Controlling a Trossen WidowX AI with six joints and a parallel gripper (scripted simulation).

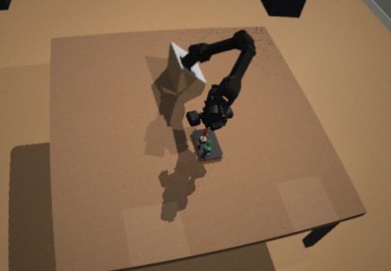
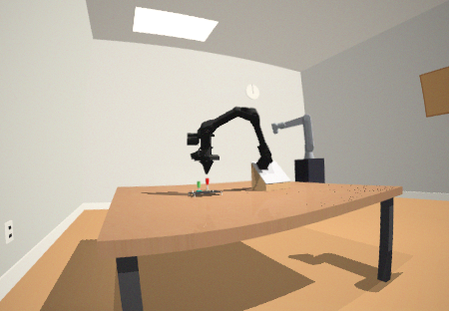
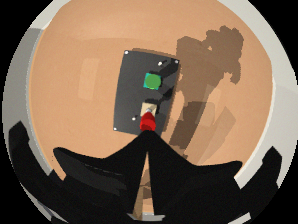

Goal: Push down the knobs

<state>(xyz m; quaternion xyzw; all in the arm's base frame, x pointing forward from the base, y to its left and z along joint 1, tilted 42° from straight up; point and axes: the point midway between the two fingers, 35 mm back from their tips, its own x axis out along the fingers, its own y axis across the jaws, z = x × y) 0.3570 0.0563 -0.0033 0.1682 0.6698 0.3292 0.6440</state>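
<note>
My gripper tip is 40 mm above the red knob. Also, from my gripper tip: green knob: 50 mm ahead, 10 mm to the left, 50 mm below.
</note>
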